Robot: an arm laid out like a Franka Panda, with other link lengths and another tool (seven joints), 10 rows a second.
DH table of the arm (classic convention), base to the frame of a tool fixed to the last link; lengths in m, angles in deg. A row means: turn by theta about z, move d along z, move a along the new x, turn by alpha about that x. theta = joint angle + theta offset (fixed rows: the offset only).
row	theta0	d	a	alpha
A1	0	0.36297	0	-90
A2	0	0	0	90
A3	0	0.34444	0.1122	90
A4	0	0	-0.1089	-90
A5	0	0.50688	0	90
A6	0	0	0.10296	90
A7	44	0.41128	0.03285	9.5
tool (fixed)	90	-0.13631	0	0
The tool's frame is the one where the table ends.
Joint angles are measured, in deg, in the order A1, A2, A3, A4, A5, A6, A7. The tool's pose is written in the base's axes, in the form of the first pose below.
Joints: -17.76, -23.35, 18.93, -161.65, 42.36, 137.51, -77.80
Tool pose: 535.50 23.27 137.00 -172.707 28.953 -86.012
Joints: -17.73, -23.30, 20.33, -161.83, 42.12, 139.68, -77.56
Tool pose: 540.37 25.84 137.12 -171.475 27.118 -84.908
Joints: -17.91, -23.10, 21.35, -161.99, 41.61, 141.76, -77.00
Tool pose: 544.70 24.08 136.63 -170.527 25.429 -84.562
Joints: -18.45, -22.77, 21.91, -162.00, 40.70, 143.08, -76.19
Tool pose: 547.45 18.14 135.45 -170.221 24.190 -84.938
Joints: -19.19, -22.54, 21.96, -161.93, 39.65, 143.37, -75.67
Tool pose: 547.94 9.87 134.33 -170.441 23.533 -85.488
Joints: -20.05, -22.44, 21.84, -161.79, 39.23, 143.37, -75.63
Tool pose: 548.97 0.76 134.85 -170.448 23.352 -86.158
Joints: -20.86, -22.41, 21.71, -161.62, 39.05, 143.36, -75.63
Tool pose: 550.50 -7.80 136.35 -170.311 23.292 -86.869
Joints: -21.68, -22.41, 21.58, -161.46, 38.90, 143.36, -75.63
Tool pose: 551.94 -16.59 138.05 -170.142 23.232 -87.605
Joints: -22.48, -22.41, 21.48, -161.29, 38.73, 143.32, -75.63
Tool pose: 553.20 -24.88 139.72 -170.005 23.170 -88.279
